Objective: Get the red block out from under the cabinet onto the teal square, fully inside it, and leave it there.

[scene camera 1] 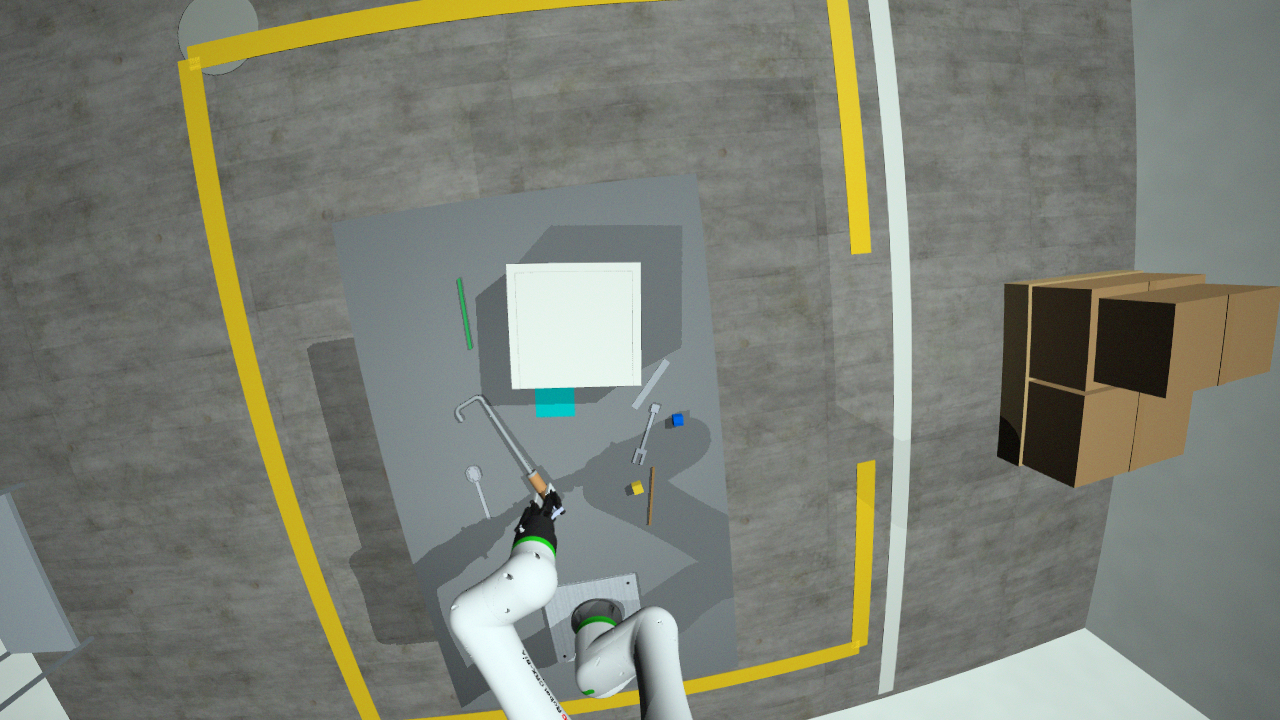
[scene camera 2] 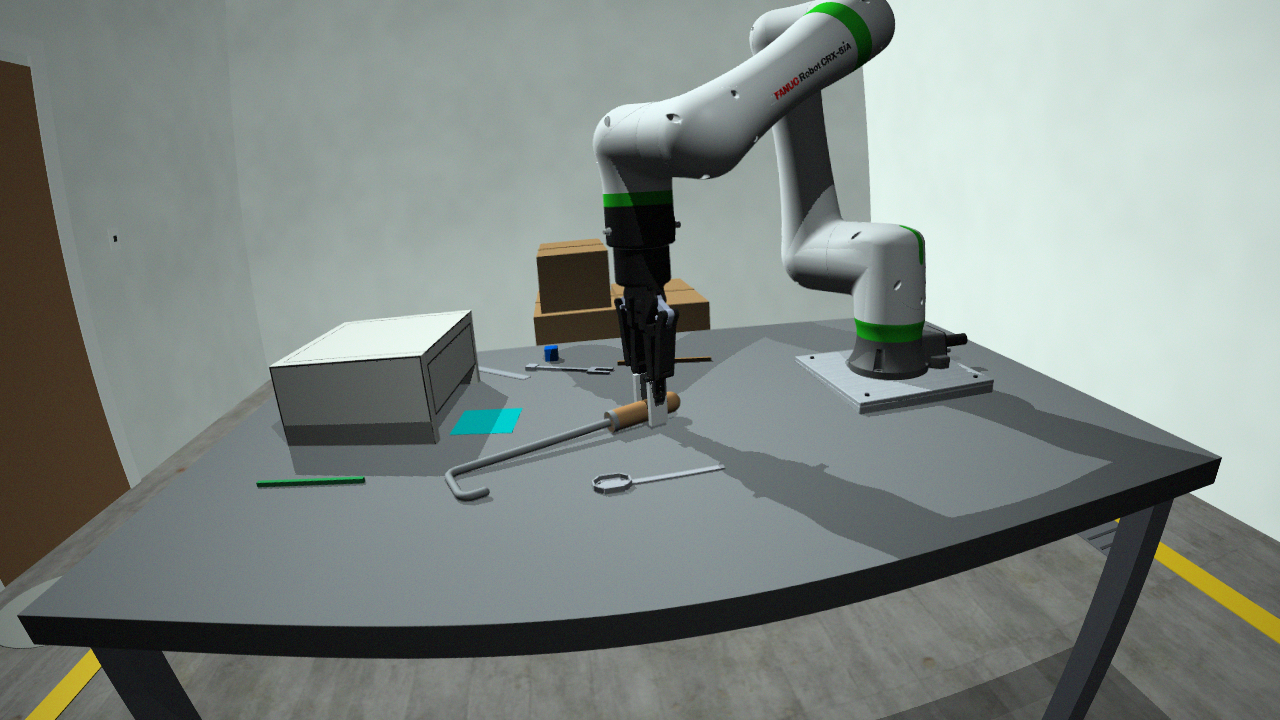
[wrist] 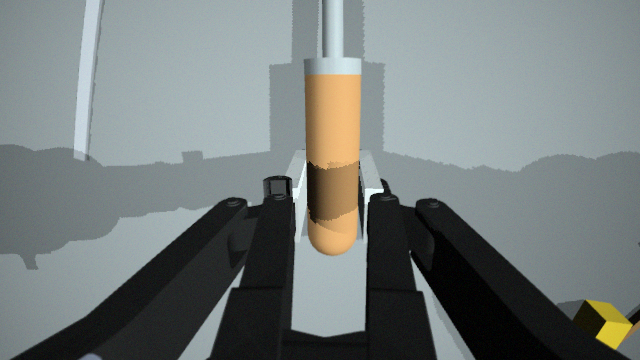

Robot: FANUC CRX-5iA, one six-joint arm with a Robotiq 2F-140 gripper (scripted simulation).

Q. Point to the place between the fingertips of my gripper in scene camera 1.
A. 545, 490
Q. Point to a long grey hook tool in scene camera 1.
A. At 535, 479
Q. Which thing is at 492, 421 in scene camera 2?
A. A teal square.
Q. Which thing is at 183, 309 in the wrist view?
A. My gripper.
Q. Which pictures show the long grey hook tool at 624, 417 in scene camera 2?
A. Scene camera 1, scene camera 2 and the wrist view: all of them.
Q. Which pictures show my gripper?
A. Scene camera 1, scene camera 2 and the wrist view: all of them.
